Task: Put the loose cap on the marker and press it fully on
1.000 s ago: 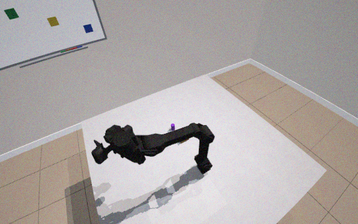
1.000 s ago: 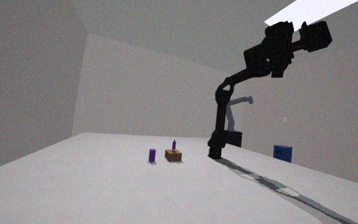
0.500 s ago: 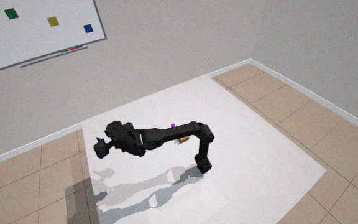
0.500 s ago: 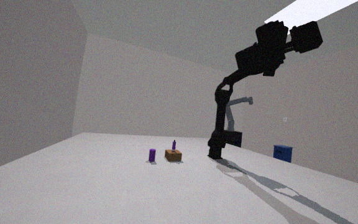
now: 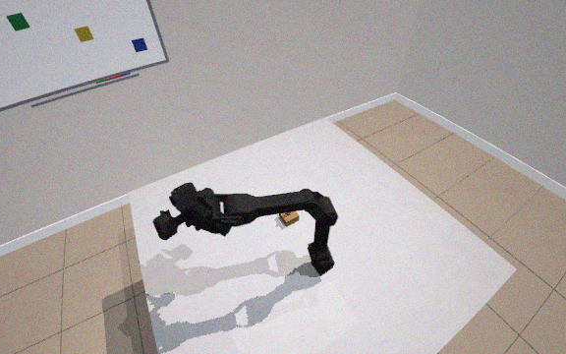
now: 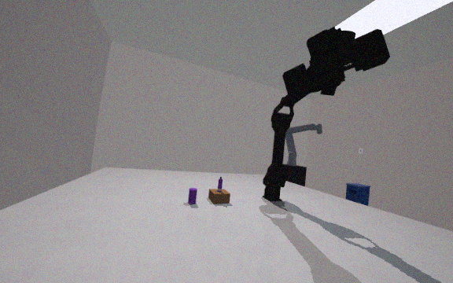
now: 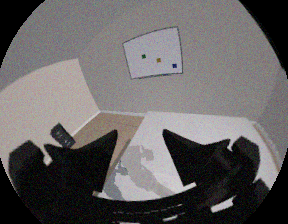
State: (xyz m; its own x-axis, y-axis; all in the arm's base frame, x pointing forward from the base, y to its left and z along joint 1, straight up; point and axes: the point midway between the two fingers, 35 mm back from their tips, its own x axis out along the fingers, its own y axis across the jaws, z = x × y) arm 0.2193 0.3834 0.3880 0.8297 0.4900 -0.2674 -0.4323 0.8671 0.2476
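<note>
My gripper tip is 380 mm to the left of the purple cap, 350 mm above it and 120 mm short of it. Round my gripper tip: tan holder block 400 mm to the right, 360 mm below, 10 mm ahead.
</note>
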